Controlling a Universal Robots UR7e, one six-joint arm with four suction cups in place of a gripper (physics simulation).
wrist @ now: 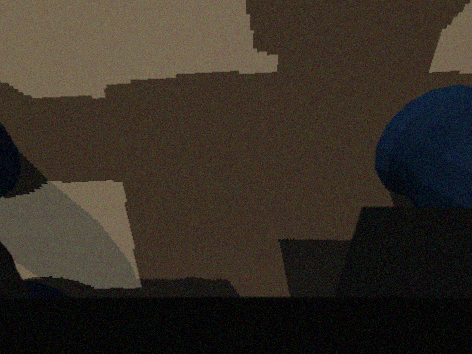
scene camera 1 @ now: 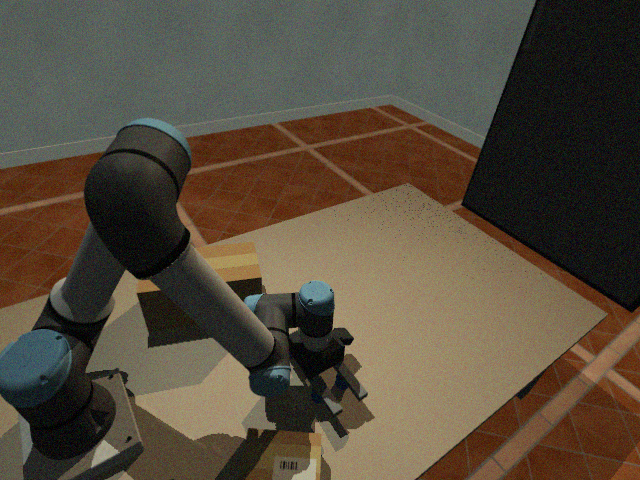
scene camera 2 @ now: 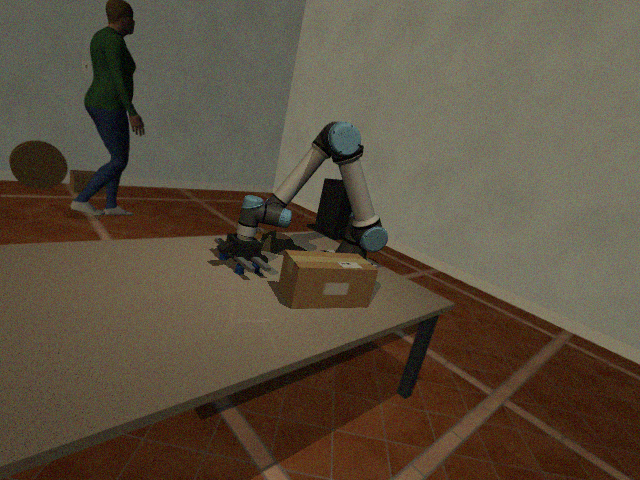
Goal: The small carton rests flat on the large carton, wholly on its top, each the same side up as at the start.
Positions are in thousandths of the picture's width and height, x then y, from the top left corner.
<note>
The table carries a large carton (scene camera 2: 482,582). Further things: the suction head (wrist: 882,439).
The large carton also shows in scene camera 1 (scene camera 1: 371,551). The wrist view does not show the large carton: it is out of frame.
</note>
